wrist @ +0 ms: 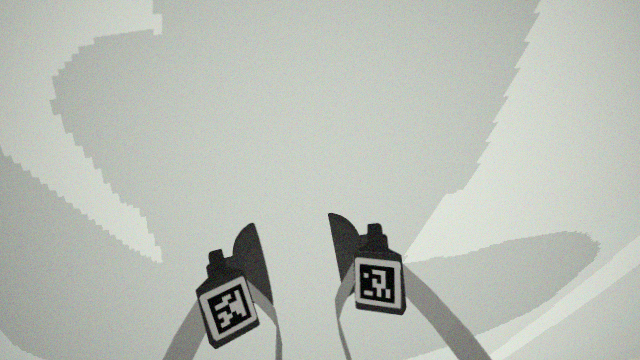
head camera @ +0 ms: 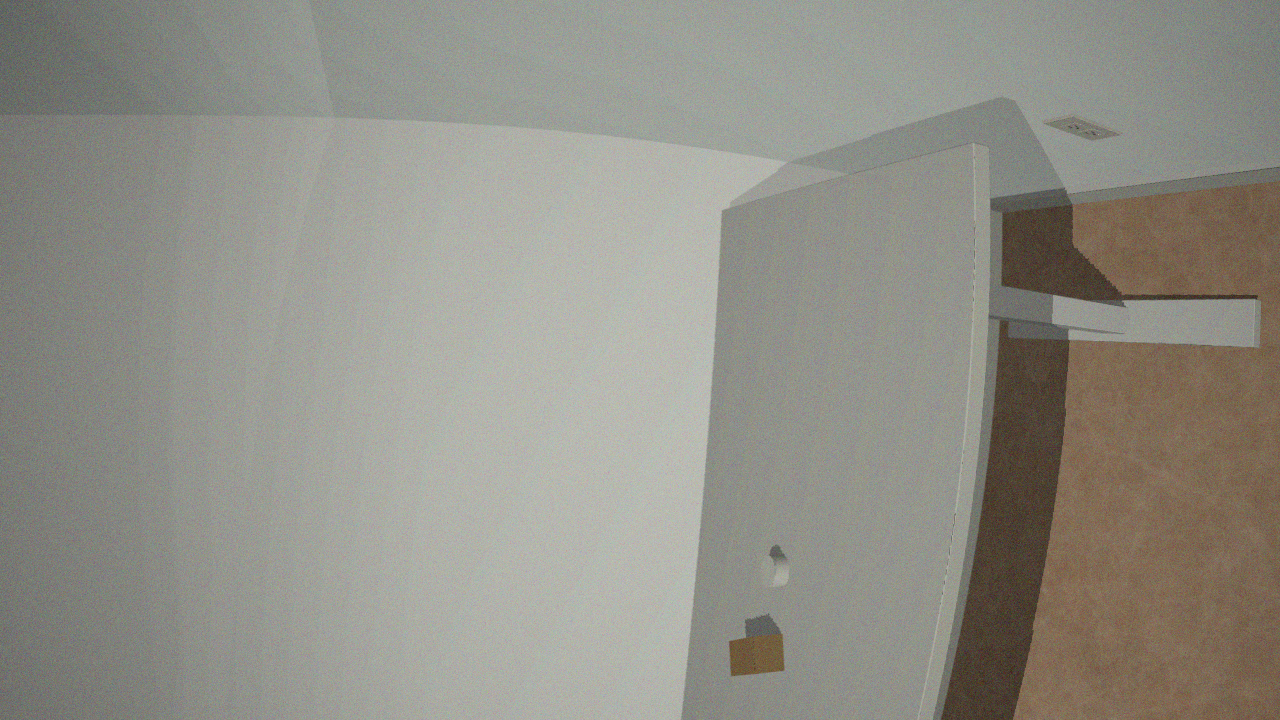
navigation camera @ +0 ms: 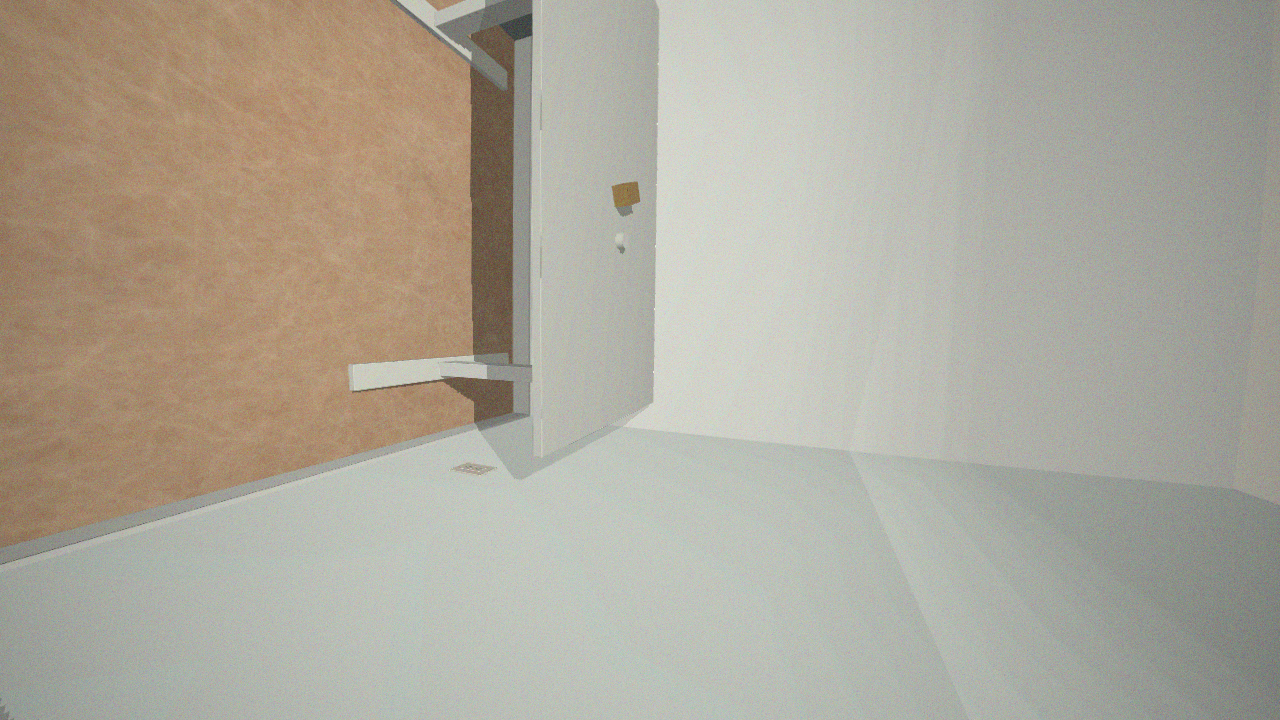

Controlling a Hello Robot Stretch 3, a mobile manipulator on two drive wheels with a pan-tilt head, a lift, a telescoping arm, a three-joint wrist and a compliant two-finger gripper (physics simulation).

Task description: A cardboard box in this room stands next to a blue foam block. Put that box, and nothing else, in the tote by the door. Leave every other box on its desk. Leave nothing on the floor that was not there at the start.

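Frame: origin at the robot's base, x ahead, y left, z up, level; millimetres.
Where they show: gripper, fingertip midpoint: point(wrist: 295, 244).
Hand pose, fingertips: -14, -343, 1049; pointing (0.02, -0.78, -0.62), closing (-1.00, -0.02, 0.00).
Note:
After its pixels a point has its place, as x, y, z.
A small brown cardboard box point(head camera: 757, 655) @(1159, 424, 764) point(navigation camera: 625, 194) @(1159, 426, 760) stands on a white desk point(head camera: 859, 358) @(1027, -18, 720) point(navigation camera: 595, 313) @(1042, 72, 720). A small white round object point(head camera: 775, 569) @(1175, 291, 743) point(navigation camera: 620, 240) @(1173, 295, 738) stands beside it, a little apart. No blue foam block shows next to this box. The tote does not show in these views. My gripper point(wrist: 295, 244) @(-14, -343, 1049) is open in the wrist view, with a gap between its fingertips and a pale, shadowed wall behind them. It does not show in the head or navigation views, so its place relative to the box cannot be told.
The desk stands against a pale wall point(head camera: 492, 358) @(1590, 13, 1105) point(navigation camera: 805, 223) @(1604, 401, 1266) near a room corner. Its white leg and foot point(head camera: 1181, 322) @(980, -123, 25) point(navigation camera: 393, 373) @(940, -123, 25) reach out over the brown floor point(head camera: 1163, 501) @(1011, 203, 0) point(navigation camera: 223, 223) @(542, 278, 0). A wall outlet point(head camera: 1082, 127) @(883, -371, 411) point(navigation camera: 473, 468) @(891, -372, 401) is beside the desk's end.

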